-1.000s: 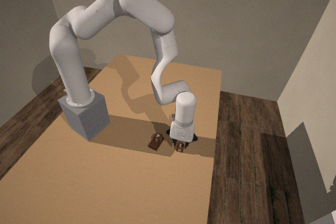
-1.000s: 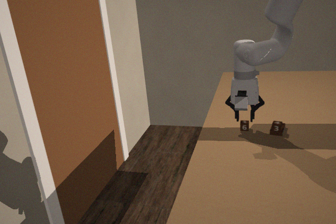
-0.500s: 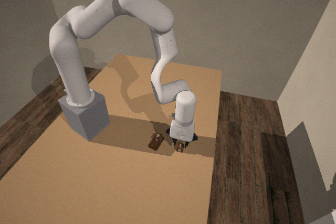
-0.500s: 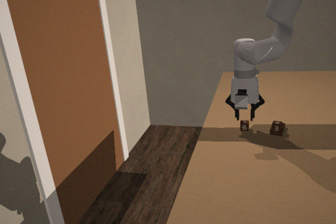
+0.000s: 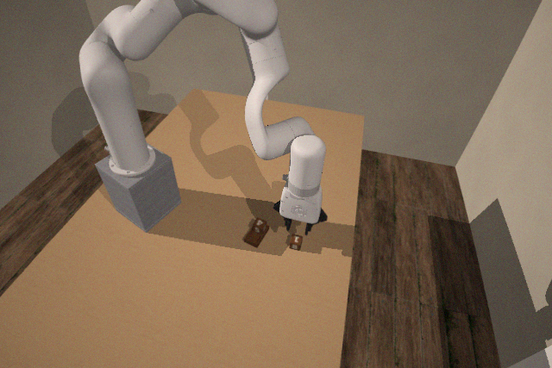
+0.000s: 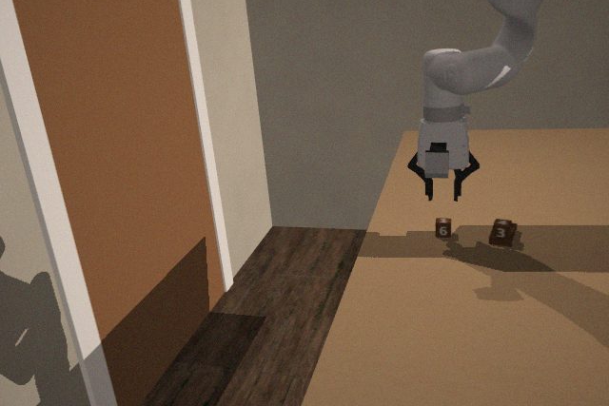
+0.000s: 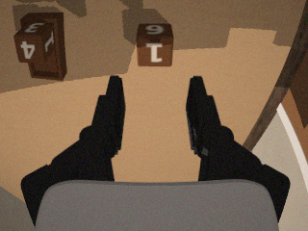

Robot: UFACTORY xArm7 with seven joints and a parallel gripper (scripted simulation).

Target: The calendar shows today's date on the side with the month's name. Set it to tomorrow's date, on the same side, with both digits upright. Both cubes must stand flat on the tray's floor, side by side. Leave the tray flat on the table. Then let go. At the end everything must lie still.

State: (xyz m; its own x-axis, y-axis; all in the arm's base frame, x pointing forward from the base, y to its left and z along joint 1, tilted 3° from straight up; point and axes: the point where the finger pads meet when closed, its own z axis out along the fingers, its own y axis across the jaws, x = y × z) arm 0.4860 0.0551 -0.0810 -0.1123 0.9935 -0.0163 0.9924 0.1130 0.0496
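Now: hand 90 mm above the digit cube. The rest, counted from my hand: brown calendar tray 120 mm behind, 10 mm to the right, 90 mm below.
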